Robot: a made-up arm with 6 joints. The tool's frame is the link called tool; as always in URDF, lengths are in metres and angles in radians.
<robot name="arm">
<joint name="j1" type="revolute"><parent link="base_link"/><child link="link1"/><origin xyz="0.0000 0.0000 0.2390"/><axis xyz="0 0 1"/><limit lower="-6.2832" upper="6.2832" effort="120" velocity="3"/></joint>
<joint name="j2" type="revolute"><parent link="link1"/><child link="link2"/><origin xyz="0.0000 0.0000 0.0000" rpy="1.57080 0.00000 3.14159"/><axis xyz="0 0 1"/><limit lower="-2.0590" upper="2.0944" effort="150" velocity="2.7"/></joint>
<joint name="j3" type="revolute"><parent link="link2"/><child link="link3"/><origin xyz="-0.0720 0.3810 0.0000"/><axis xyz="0 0 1"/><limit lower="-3.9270" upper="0.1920" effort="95" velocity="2.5"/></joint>
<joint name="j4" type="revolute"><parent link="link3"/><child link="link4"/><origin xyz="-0.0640 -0.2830 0.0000" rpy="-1.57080 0.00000 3.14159"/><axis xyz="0 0 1"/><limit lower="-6.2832" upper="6.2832" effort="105" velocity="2.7"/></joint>
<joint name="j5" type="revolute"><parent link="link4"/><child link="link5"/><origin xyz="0.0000 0.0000 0.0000" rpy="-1.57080 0.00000 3.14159"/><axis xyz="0 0 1"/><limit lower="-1.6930" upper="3.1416" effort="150" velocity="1.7"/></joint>
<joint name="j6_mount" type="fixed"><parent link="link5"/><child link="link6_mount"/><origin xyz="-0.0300 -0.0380 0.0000"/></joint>
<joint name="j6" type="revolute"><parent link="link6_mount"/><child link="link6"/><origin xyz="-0.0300 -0.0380 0.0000" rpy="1.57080 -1.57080 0.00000"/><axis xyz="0 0 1"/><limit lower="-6.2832" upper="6.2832" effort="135" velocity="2.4"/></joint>
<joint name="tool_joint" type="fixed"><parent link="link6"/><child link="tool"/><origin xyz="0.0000 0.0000 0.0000" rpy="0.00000 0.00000 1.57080"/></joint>
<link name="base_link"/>
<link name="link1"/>
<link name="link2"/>
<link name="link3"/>
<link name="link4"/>
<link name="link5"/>
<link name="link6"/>
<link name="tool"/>
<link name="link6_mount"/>
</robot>
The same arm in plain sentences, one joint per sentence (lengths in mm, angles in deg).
The arm has six revolute joints in a row. What follows holds with every joint at zero, and every direction is one of the base frame's.
The first joint is mounted 239 mm along +z from the base frame's origin and turns about +z, from -360 to 360 deg.
The second joint is mounted at the same point as the first joint and turns about +y, from -117.97 to 120 deg.
The third joint is mounted 72 mm along +x and 381 mm along +z from the second joint and turns about +y, from -225 to 11 deg.
The fourth joint is mounted 64 mm along +x and 283 mm along -z from the third joint and turns about -z, from -360 to 360 deg.
The fifth joint is mounted at the same point as the fourth joint and turns about +y, from -97 to 180 deg.
The sixth joint is mounted 60 mm along +x and 76 mm along -z from the fifth joint and turns about -z, from -360 to 360 deg.
The tool frame, which is the frame that the pose is given for, is mounted at the same point as the sixth joint; its axes are the base frame's turned by roll 180, pitch 0 and yaw 0 deg (as in URDF: about the fixed x, then y, then z).

